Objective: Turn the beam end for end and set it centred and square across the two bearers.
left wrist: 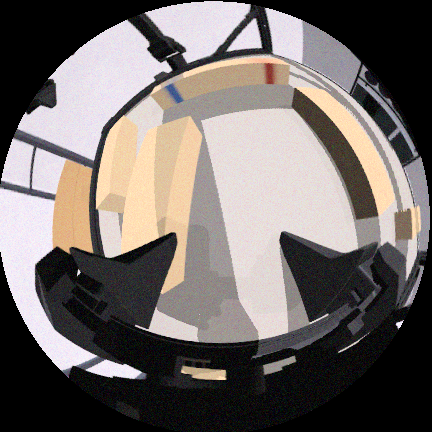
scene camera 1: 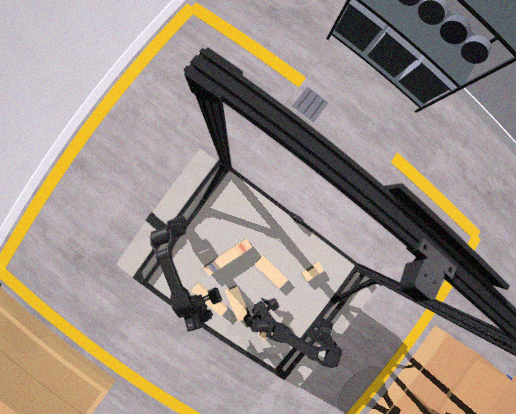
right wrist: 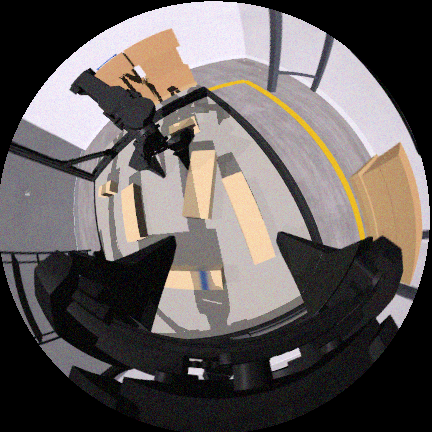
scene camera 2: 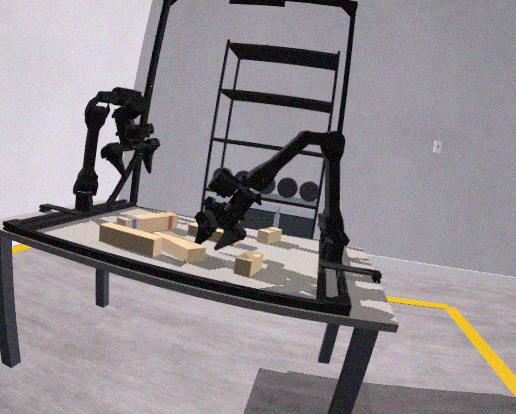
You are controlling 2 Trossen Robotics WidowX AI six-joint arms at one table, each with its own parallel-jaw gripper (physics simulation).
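Places are measured from the left arm's base along level axes (x ahead, y left, z up), in metres.
Pixels of known places: left gripper, fingertip midpoint: [left wrist: 229,237] [scene camera 1: 253,302] [right wrist: 175,172]; right gripper, fingertip midpoint: [scene camera 1: 208,302] [right wrist: 227,239] [scene camera 2: 137,175]; left arm's base at its link origin: [scene camera 1: 321,323] [scene camera 2: 330,260]; right arm's base at its link origin: [left wrist: 180,67] [scene camera 1: 180,223] [scene camera 2: 83,210].
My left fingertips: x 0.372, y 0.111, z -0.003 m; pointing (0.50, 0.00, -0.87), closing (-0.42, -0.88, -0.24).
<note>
Ahead of a thing's pixels: the offset from my left fingertips to its top centre.
The beam {dx +0.252, dy -0.119, dz +0.034 m} [scene camera 1: 227,257] [scene camera 2: 154,221] [left wrist: 225,77] [right wrist: 187,280] is pale wood with a blue and a red band. In scene camera 1 blue is at its lower-left end, red at its upper-right. Three plain long blocks lie by it: a middle one {dx +0.068, dy +0.050, dz +0.022 m} [scene camera 1: 234,300] [scene camera 2: 181,246] [right wrist: 201,185], one to its left [scene camera 1: 200,290] [scene camera 2: 130,240] in scene camera 1, and one to its right [scene camera 1: 272,272] [right wrist: 132,212]. Which are the bearers I cannot tell. My left gripper [scene camera 1: 260,310] [scene camera 2: 208,244] [left wrist: 229,237] is open, low beside the middle block; contact is unclear. My right gripper [scene camera 2: 136,172] [right wrist: 227,239] is open, high above the table.
Two short blocks stand on the table, one {dx -0.147, dy -0.309, dz +0.028 m} [scene camera 1: 313,272] [scene camera 2: 270,235] [right wrist: 108,189] toward the right and one {dx -0.148, dy +0.082, dz +0.028 m} [scene camera 1: 263,336] [scene camera 2: 248,263] [right wrist: 185,125] by the front edge, near my left gripper. A black frame [scene camera 1: 300,132] rises around the table.
</note>
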